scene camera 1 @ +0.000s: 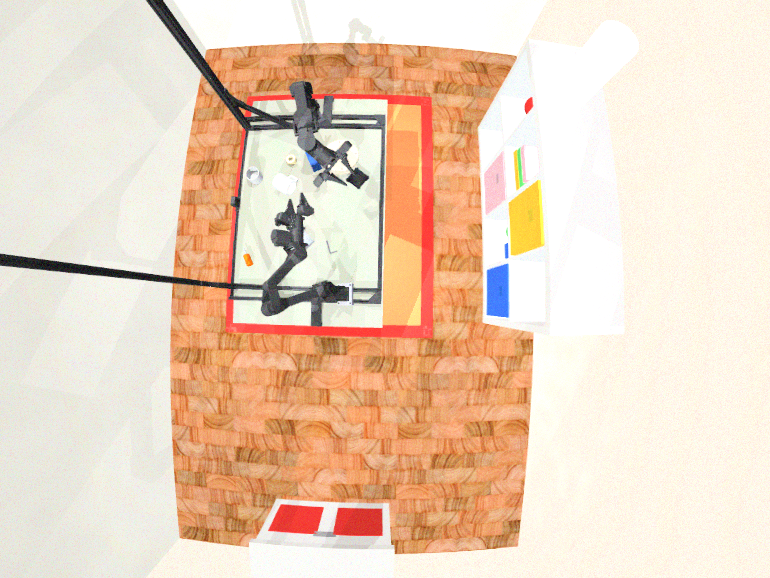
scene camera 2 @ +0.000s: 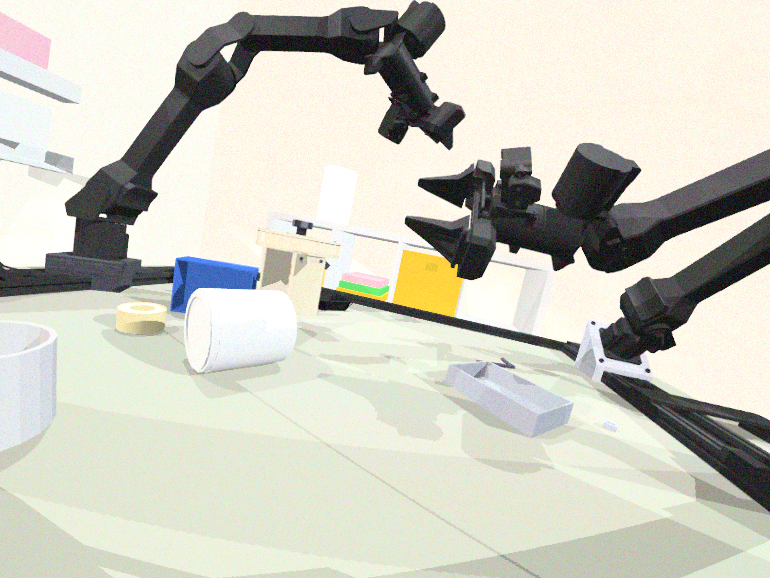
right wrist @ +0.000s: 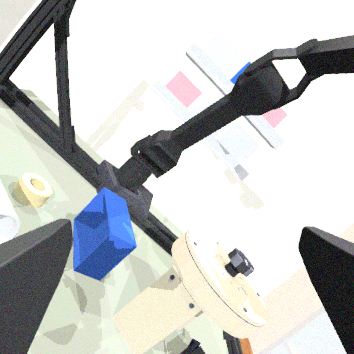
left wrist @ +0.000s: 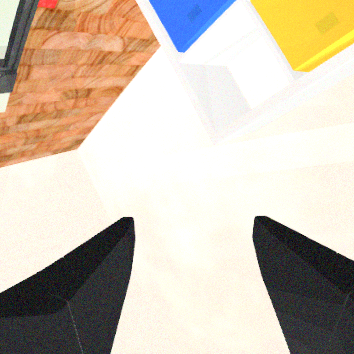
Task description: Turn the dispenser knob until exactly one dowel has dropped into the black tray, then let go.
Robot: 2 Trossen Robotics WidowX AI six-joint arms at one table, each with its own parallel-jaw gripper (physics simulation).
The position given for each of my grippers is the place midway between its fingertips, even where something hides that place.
My right gripper [scene camera 2: 411, 199] is open, with nothing in its grasp. Also in view: a grey tray [scene camera 2: 533, 410]. On the table rests a blue box [scene camera 2: 191, 273]. I also see my left gripper [scene camera 2: 444, 145].
The blue box is seen too in the right wrist view [right wrist: 102, 234]. My left gripper also shows in scene camera 1 [scene camera 1: 351, 180] and in the left wrist view [left wrist: 193, 226]. My right gripper also shows in scene camera 1 [scene camera 1: 295, 195] and in the right wrist view [right wrist: 188, 234]. The left wrist view does not show the blue box: it is out of frame.
